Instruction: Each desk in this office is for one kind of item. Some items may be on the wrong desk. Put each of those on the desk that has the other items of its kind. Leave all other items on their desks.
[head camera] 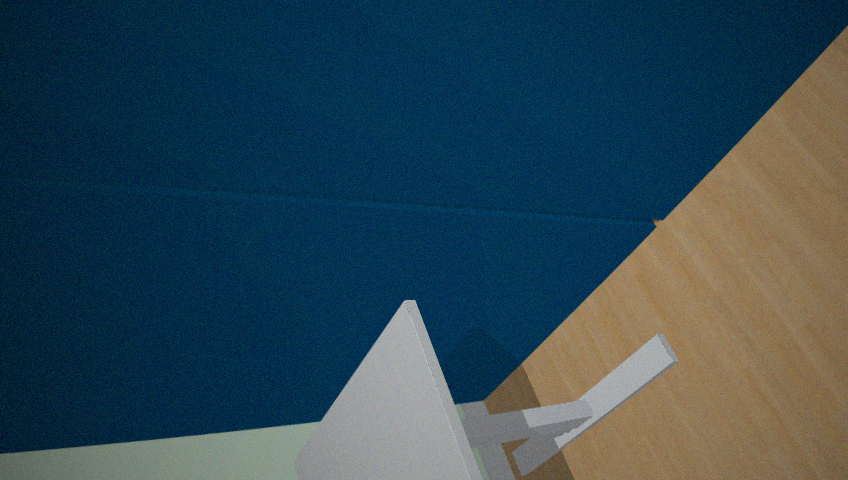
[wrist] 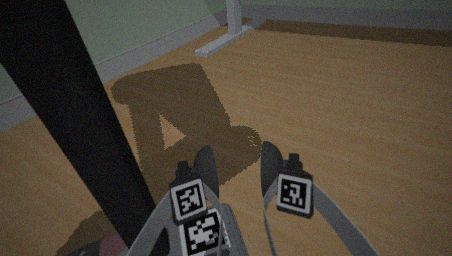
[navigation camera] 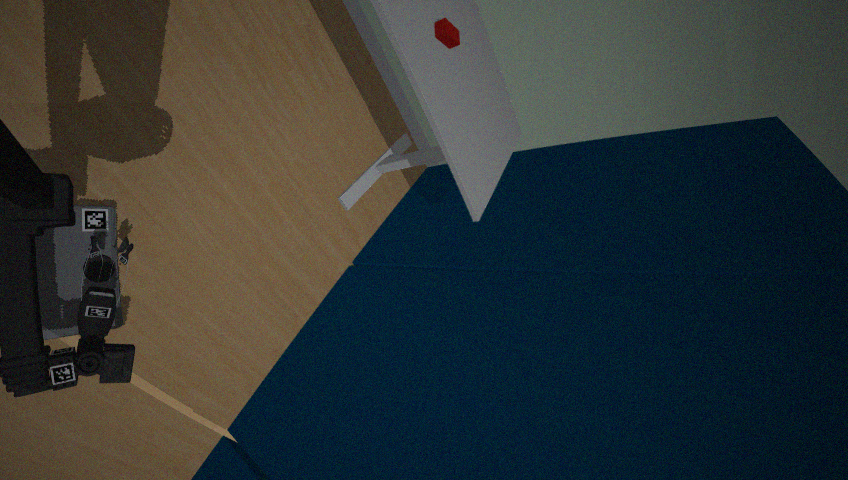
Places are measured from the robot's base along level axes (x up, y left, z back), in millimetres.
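Pixels of known places: gripper, between the fingertips: [navigation camera: 114,235]; robot's base, origin of its link: [navigation camera: 98,266].
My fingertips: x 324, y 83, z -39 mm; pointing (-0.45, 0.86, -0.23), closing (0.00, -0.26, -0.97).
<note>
For each thing: its top centre in the pictures, then the offset to it from my fingertips. "spot": a spot on its surface instead. Level surfaces: height alone.
- pale grey desk, height of its surface: dx +396 mm
- small red hexagonal item, centre of its top: [navigation camera: 452,31] dx +441, dy +677, dz -818 mm
- wood floor, height of its surface: dx -324 mm
- desk foot, a spot on its surface: [head camera: 630,374] spot: dx -299, dy +231, dz -1051 mm
A pale grey desk [head camera: 386,392] [navigation camera: 470,113] reaches into the bottom of the head view and the top of the navigation view. A small red hexagonal item [navigation camera: 446,33] lies on its top in the navigation view; its kind I cannot tell. My gripper [navigation camera: 110,249] [wrist: 237,162] is open, with its two fingers apart and no item between them. It hangs above the robot's base, away from the desk. No other desk items show in the wrist view.
A large blue surface [head camera: 357,148] [navigation camera: 595,327] borders the wood floor [head camera: 773,267] [navigation camera: 238,208] [wrist: 350,100]. A desk foot [head camera: 630,374] [navigation camera: 363,184] [wrist: 220,44] sticks out over the wood. A pale green wall [navigation camera: 624,71] [wrist: 135,25] stands behind. A dark post [wrist: 60,90] crosses the wrist view's left side.
</note>
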